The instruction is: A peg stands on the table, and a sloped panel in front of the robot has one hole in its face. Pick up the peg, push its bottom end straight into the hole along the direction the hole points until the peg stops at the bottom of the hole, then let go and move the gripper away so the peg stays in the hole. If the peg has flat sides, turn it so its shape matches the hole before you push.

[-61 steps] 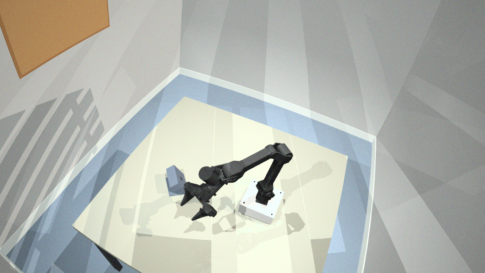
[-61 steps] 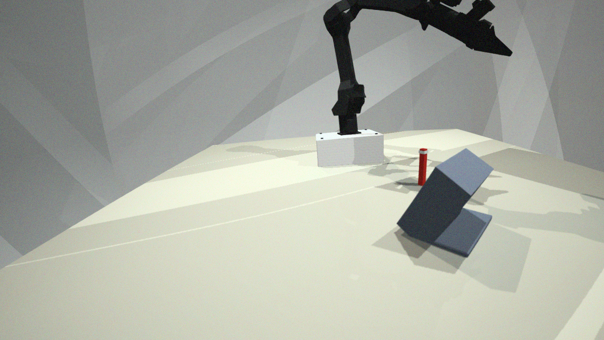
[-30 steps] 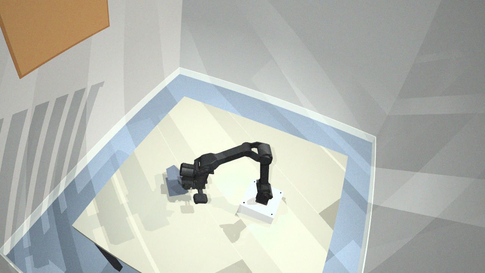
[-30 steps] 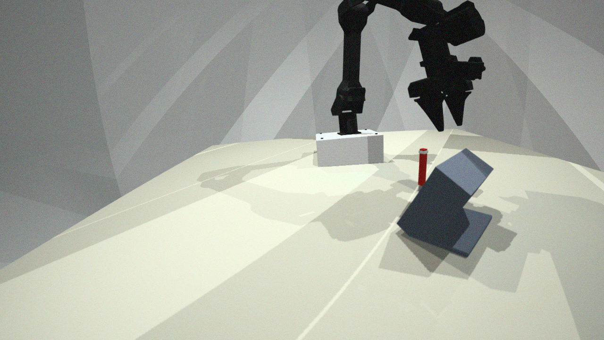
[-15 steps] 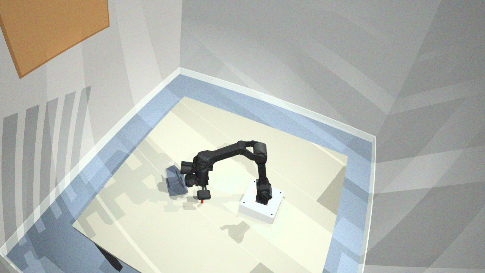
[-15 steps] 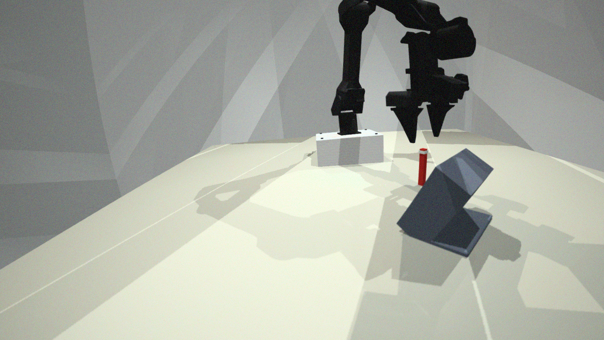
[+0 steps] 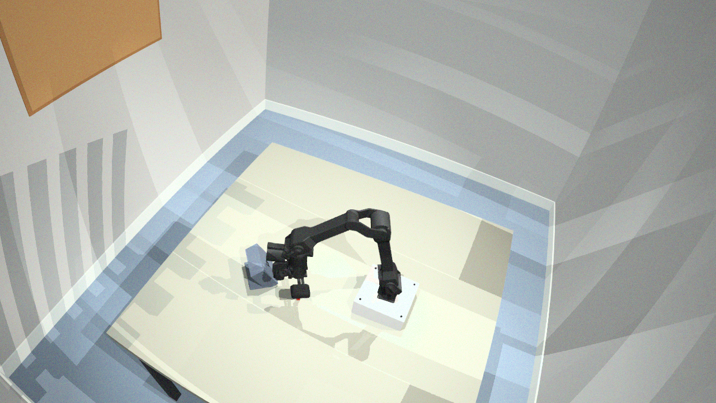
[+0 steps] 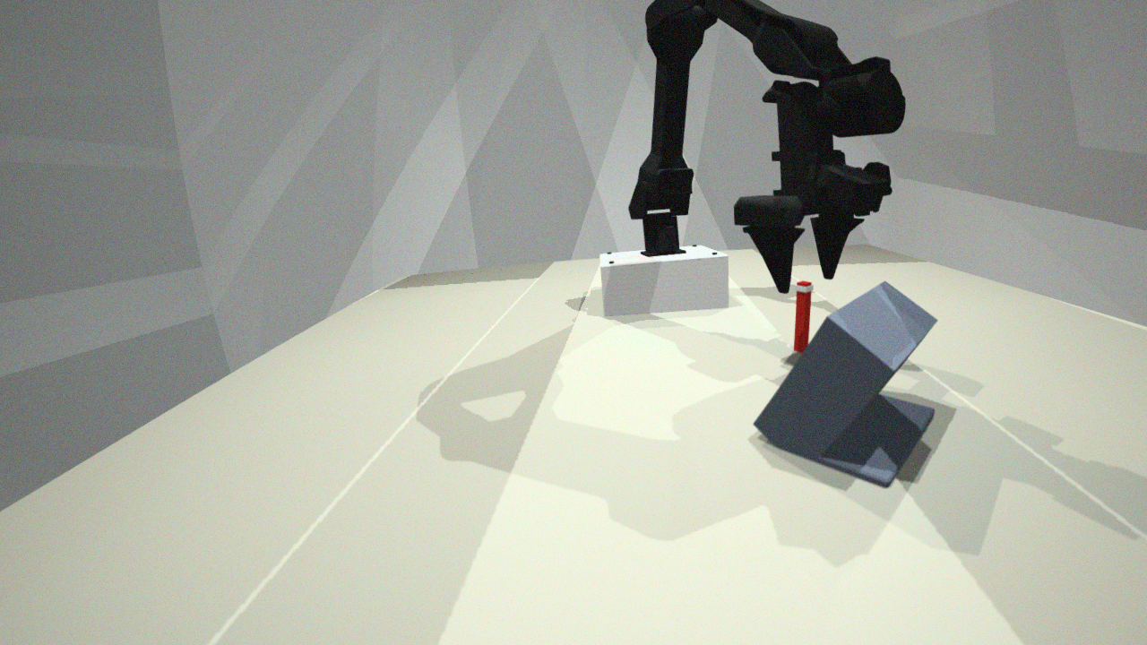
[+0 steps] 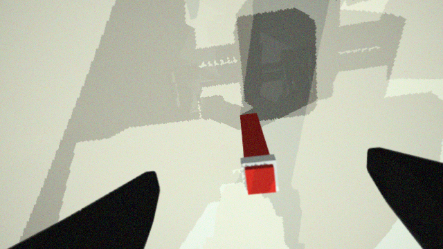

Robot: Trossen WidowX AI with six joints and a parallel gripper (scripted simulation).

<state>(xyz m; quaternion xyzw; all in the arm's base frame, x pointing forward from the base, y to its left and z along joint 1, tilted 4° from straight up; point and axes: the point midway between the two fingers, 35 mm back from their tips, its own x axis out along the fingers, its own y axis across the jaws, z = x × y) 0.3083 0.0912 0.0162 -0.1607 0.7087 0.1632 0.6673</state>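
My gripper tip is now 20 mm above the red square peg. From my gripper tip the other things lie so: sloped panel 160 mm ahead, 50 mm to the right, 30 mm below.
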